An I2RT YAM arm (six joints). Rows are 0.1 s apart.
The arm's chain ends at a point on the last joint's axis. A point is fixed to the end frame.
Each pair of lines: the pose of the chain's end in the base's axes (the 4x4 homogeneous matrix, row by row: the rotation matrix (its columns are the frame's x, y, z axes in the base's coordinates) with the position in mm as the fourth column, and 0 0 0 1 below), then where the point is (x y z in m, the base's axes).
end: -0.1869, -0.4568, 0.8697, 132.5; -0.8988, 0.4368, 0.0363, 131.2; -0.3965, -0.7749, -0.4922, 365.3; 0, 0, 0, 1
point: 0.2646 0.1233 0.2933
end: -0.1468, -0.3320, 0.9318, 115.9; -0.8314, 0.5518, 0.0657, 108.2; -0.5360, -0.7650, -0.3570, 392.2; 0, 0, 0, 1
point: 0.2567 0.1045 0.3389
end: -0.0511, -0.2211, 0.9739, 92.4; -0.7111, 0.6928, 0.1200, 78.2; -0.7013, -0.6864, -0.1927, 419.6; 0, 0, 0, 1
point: 0.2397 0.0828 0.3885
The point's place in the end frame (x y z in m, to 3 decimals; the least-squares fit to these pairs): 0.011 -0.008 0.150
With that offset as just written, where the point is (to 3 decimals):
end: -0.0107, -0.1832, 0.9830, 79.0; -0.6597, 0.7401, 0.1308, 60.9; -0.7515, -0.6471, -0.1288, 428.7; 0, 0, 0, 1
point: 0.228 0.067 0.406
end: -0.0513, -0.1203, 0.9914, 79.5; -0.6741, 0.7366, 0.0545, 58.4; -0.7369, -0.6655, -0.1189, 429.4; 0, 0, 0, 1
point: 0.229 0.053 0.409
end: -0.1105, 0.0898, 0.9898, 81.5; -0.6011, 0.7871, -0.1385, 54.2; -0.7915, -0.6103, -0.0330, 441.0; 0, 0, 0, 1
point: 0.228 0.021 0.432
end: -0.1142, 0.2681, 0.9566, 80.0; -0.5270, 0.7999, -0.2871, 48.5; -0.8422, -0.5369, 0.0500, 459.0; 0, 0, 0, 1
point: 0.220 -0.007 0.462
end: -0.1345, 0.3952, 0.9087, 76.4; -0.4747, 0.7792, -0.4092, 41.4; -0.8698, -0.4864, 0.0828, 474.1; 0, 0, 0, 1
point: 0.208 -0.031 0.481
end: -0.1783, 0.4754, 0.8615, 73.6; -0.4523, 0.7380, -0.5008, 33.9; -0.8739, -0.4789, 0.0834, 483.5; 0, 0, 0, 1
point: 0.197 -0.052 0.490
